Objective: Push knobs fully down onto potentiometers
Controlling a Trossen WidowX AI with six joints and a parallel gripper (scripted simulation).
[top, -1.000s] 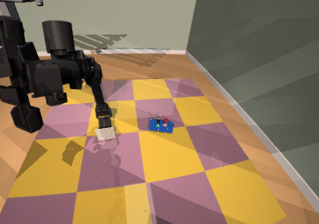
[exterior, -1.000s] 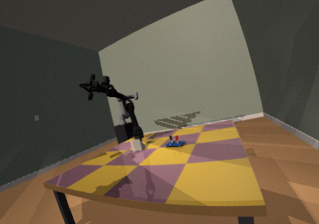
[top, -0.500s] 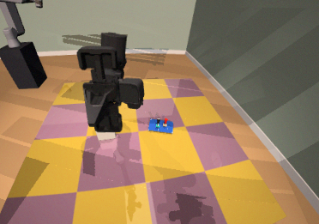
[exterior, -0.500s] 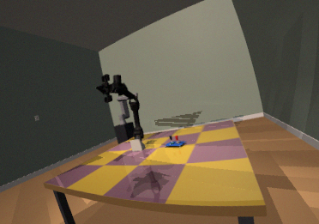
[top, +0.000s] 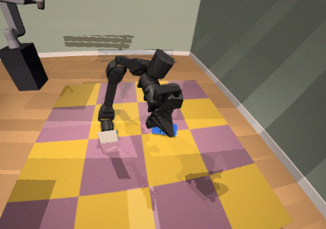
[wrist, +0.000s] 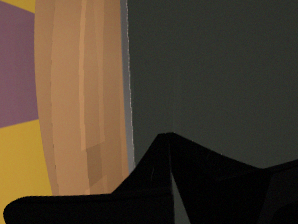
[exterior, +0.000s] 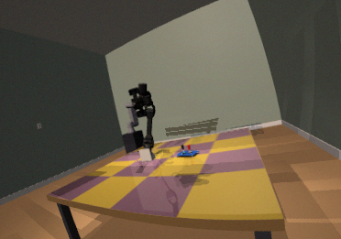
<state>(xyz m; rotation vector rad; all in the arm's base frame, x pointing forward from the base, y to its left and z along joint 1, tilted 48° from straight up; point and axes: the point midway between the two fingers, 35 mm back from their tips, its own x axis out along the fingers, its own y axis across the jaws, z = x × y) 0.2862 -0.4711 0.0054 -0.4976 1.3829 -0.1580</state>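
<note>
The black knob is 370 mm to the left of my gripper tip, 360 mm below it and 70 mm ahead of it. Round my gripper tip: red knob (370 mm to the left, 370 mm below, 120 mm ahead).
</note>
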